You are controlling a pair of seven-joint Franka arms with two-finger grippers.
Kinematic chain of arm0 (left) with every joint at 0, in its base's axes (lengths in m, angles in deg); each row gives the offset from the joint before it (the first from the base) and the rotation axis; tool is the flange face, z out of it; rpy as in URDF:
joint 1: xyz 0 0 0.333 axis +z
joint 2: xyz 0 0 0 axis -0.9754 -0.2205 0
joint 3: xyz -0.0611 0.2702 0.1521 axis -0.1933 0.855 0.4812
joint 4: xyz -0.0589 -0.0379 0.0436 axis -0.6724 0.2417 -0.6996
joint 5: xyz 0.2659 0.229 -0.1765 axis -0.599 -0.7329 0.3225
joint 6: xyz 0 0 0 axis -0.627 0.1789 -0.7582
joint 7: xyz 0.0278 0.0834 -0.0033 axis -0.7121 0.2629 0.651
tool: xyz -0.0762 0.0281 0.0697 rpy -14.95 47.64 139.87
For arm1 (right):
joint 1: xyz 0 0 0.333 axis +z
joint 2: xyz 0 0 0 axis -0.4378 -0.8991 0
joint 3: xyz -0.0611 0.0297 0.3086 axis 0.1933 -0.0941 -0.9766
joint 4: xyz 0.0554 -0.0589 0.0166 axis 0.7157 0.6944 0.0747
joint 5: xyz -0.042 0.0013 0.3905 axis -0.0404 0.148 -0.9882
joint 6: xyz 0 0 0 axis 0.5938 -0.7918 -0.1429
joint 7: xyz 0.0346 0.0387 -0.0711 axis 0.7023 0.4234 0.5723
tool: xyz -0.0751 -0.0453 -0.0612 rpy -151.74 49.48 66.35
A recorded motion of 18 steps. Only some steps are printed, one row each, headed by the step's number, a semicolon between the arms.
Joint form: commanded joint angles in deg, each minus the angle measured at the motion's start. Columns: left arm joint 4, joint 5, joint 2, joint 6, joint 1, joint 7, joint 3; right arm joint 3, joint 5, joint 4, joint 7, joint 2, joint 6, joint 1.
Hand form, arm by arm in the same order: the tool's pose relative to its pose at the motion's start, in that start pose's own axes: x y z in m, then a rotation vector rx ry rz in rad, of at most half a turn. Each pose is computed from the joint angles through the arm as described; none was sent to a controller.
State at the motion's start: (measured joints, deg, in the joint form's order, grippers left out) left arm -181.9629 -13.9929 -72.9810 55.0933 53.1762 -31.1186 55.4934; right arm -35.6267 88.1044 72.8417 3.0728 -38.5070 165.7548 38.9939
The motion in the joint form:
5: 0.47 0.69 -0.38 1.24 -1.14 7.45 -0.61; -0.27 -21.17 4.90 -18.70 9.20 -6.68 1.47
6: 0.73 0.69 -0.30 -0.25 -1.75 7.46 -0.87; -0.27 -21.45 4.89 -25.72 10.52 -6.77 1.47
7: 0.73 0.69 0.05 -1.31 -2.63 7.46 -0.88; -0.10 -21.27 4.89 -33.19 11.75 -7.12 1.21
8: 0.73 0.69 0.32 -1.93 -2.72 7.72 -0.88; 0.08 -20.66 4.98 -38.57 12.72 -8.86 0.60
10: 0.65 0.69 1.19 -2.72 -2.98 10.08 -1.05; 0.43 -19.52 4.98 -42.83 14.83 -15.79 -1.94
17: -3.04 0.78 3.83 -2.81 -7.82 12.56 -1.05; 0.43 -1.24 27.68 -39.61 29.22 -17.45 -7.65
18: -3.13 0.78 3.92 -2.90 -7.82 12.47 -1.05; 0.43 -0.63 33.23 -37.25 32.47 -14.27 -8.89
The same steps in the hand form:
5: 0.0166 0.0093 -0.0043 0.0131 0.0255 0.1541; -0.0305 -0.0689 -0.0504 0.3182 -0.0195 0.3738
6: 0.0211 0.0164 -0.0060 0.0007 0.0121 0.1686; -0.0344 -0.0713 -0.0636 0.3163 -0.0180 0.4932
7: 0.0252 0.0242 -0.0091 -0.0055 0.0033 0.1833; -0.0399 -0.0691 -0.0751 0.3093 -0.0226 0.6258
8: 0.0244 0.0256 -0.0110 -0.0095 -0.0011 0.1888; -0.0484 -0.0636 -0.0811 0.2963 -0.0498 0.7245
10: 0.0241 0.0301 -0.0184 -0.0084 -0.0009 0.2357; -0.0763 -0.0441 -0.0919 0.2707 -0.1385 0.8238
17: 0.0420 0.0784 -0.0204 -0.0108 -0.0124 0.3637; -0.1983 -0.0107 -0.0295 -0.0943 -0.3040 0.8404
18: 0.0415 0.0788 -0.0204 -0.0120 -0.0135 0.3621; -0.2191 -0.0090 -0.0141 -0.1053 -0.2936 0.8199

